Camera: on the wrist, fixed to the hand. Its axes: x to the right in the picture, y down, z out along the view.
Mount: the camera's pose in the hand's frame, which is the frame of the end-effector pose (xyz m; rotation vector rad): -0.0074 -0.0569 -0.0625 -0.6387 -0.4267 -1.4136
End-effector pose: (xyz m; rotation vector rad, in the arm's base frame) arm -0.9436 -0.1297 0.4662 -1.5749 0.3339 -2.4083
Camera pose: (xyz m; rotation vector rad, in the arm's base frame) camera -1.0026 -0.0700 0.4536 1.5003 0.1163 1.2057
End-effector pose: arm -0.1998 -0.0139 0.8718 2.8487 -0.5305 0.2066
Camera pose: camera -0.1915 0.0561 0.9190 1.9749 1.1489 -0.6763
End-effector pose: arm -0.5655 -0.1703 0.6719 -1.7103 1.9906 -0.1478
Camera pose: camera -0.5415 -0.1897 0.7509 -2.9037 0.2266 0.3882
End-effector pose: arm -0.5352 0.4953 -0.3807 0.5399 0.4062 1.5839
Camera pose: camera -0.5233 0.4966 -0.4647 -0.0028 -0.0990 0.1544
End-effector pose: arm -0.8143 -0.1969 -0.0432 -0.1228 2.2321 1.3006
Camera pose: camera -0.8143 -0.2801 -0.0599 -1.2378 0.8115 0.9300
